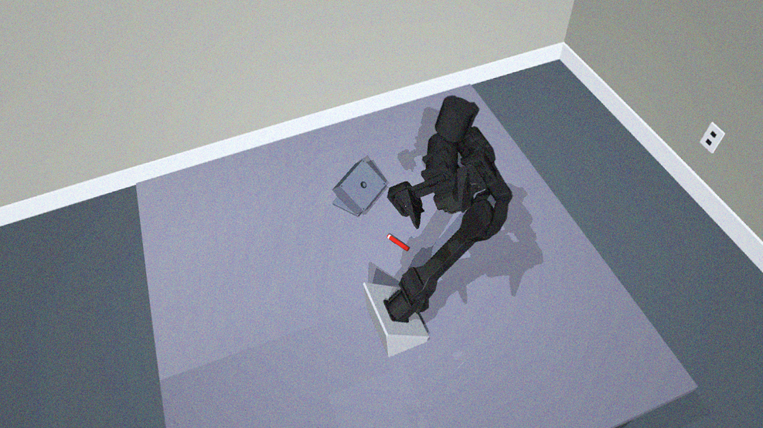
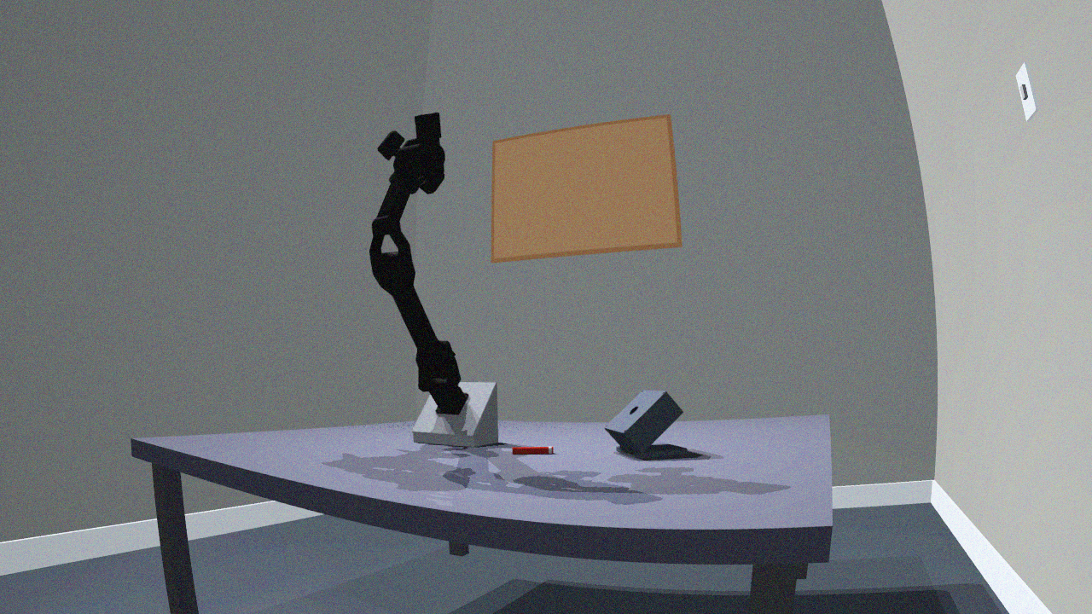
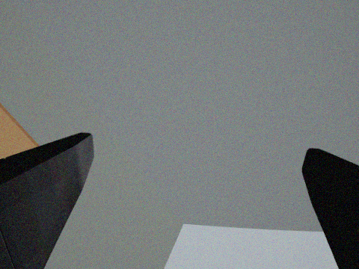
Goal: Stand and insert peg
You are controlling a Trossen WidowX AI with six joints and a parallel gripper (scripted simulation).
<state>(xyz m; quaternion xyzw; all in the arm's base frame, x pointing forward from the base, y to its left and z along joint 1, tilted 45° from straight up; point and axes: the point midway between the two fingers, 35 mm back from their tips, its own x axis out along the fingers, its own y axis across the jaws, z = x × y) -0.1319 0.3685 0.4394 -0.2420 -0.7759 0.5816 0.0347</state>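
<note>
Now: the red peg 660 mm below my gripper tip, 420 mm ahead of it and 70 mm to the right of it. From my gripper tip the other things lie so: grey sloped panel (620 mm ahead, 600 mm below, 30 mm to the right).
</note>
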